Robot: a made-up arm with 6 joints. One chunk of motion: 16 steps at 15 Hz.
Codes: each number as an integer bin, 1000 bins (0 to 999) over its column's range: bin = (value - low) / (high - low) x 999, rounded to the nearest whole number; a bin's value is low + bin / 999 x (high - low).
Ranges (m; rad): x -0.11..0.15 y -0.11..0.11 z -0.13..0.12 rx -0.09..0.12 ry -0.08..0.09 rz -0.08..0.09
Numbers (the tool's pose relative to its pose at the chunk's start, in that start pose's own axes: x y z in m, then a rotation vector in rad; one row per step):
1: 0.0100 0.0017 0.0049 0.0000 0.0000 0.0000
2: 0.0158 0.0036 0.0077 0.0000 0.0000 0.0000
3: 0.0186 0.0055 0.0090 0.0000 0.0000 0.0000
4: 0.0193 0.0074 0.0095 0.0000 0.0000 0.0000
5: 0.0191 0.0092 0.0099 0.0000 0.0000 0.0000
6: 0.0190 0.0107 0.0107 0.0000 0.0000 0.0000
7: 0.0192 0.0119 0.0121 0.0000 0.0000 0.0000
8: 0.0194 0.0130 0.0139 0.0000 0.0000 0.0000
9: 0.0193 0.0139 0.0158 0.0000 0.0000 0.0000
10: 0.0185 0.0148 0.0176 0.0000 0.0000 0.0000
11: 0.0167 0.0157 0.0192 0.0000 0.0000 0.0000
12: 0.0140 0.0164 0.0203 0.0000 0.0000 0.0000
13: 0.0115 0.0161 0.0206 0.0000 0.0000 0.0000
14: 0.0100 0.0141 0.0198 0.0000 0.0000 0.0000
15: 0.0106 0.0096 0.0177 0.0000 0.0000 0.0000
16: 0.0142 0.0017 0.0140 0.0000 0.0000 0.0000
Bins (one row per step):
1: 461 507 539 428 470 470
2: 483 516 550 428 470 470
3: 494 524 555 428 470 470
4: 497 533 557 428 470 470
5: 496 541 559 428 470 470
6: 496 548 562 428 470 470
7: 496 554 568 428 470 470
8: 497 559 575 428 470 470
9: 497 563 583 428 470 470
10: 494 567 590 428 470 470
11: 487 571 596 428 470 470
12: 476 574 601 428 470 470
13: 467 573 602 428 470 470
14: 461 564 599 428 470 470
15: 463 543 590 428 470 470
16: 477 507 575 428 470 470

